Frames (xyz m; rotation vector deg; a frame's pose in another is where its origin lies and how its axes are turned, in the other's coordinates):
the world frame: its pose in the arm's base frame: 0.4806 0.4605 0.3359 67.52 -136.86 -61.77
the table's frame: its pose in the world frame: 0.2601 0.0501 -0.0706 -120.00 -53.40 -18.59
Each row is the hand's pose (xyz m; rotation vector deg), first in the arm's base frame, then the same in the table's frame.
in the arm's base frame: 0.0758 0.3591 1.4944 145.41 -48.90 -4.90
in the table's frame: 0.1938 -0.0880 1.1085 58.80 157.79 37.34
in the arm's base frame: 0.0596 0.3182 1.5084 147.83 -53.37 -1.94
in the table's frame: 0.2126 -0.0479 1.1216 63.66 159.45 32.51
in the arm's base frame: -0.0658 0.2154 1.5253 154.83 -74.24 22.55
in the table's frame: 0.3449 0.0455 1.1401 -78.49 -148.80 -9.44
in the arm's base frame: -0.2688 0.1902 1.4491 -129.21 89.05 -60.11
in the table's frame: 0.5522 0.0519 1.0719 -84.62 -112.05 14.10
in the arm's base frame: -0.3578 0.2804 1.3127 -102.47 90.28 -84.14
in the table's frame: 0.6393 -0.0505 0.9431 -82.12 -85.22 20.88
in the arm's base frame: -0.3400 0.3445 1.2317 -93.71 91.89 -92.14
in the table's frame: 0.6198 -0.1163 0.8638 -81.58 -76.22 20.06
